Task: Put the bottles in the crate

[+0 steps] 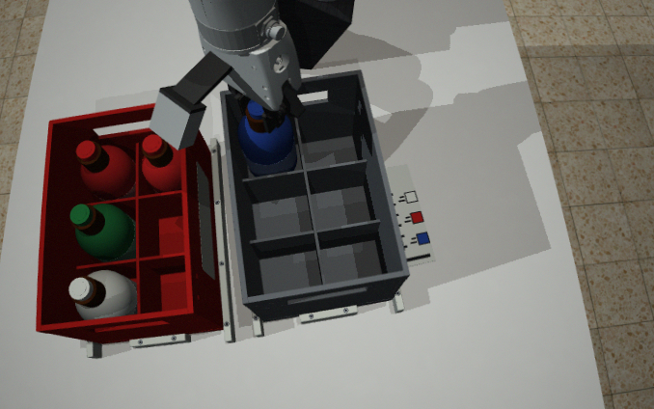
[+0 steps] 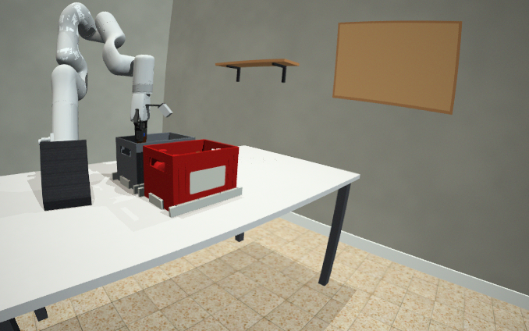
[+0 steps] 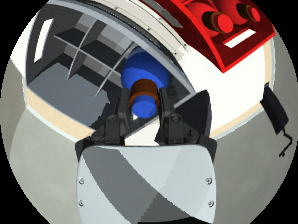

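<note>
Right now my hand is 7 cm above the blue bottle. The rest, counted from my hand: grey crate (8 cm ahead, 6 cm to the left, 11 cm below); red-label bottle (5 cm ahead, 23 cm to the right, 11 cm below); green bottle (14 cm ahead, 21 cm to the right, 11 cm below).
</note>
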